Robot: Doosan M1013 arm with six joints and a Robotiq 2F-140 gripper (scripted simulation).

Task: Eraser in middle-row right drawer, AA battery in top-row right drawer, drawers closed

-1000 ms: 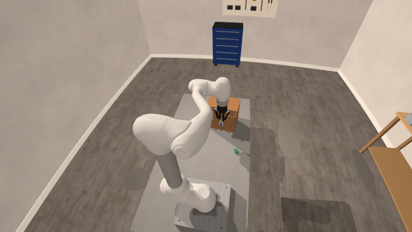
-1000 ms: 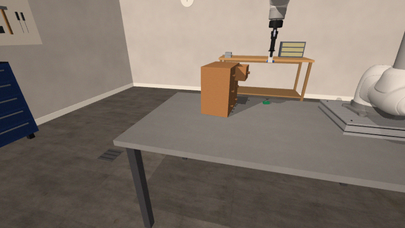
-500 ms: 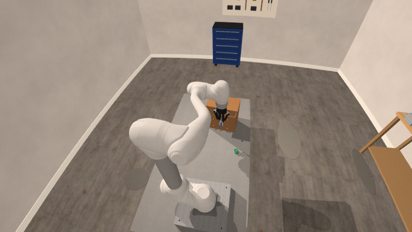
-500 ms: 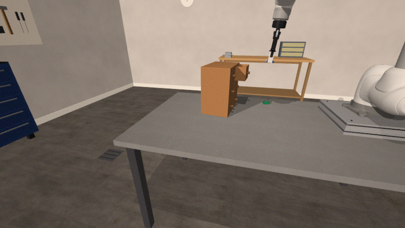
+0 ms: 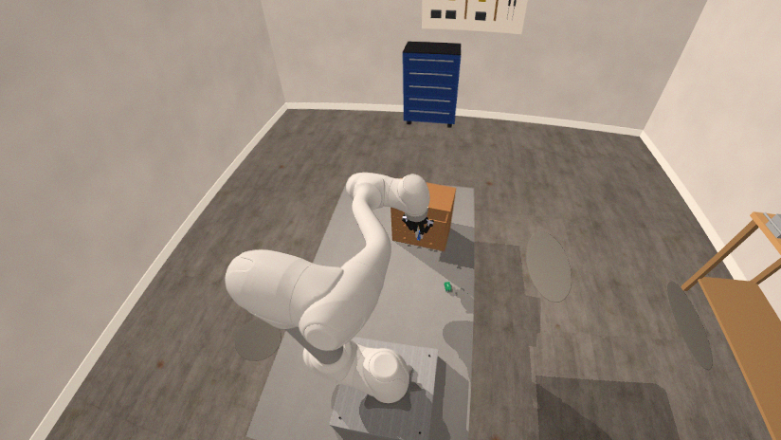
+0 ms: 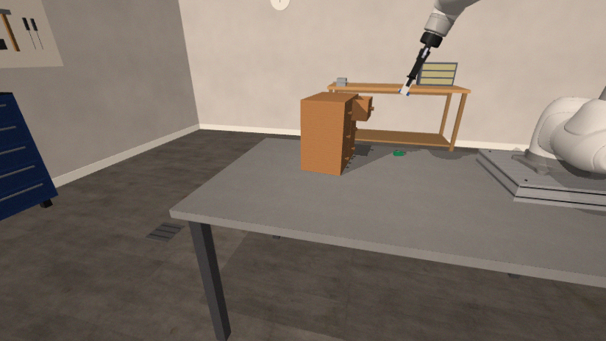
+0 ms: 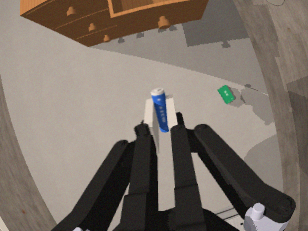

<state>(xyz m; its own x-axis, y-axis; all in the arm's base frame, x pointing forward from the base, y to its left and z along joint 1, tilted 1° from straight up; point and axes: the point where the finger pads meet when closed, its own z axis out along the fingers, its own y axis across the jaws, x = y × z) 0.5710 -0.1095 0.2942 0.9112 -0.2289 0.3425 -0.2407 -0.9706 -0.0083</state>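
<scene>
The blue AA battery lies 10 mm ahead of my hand and 30 mm below it.
</scene>
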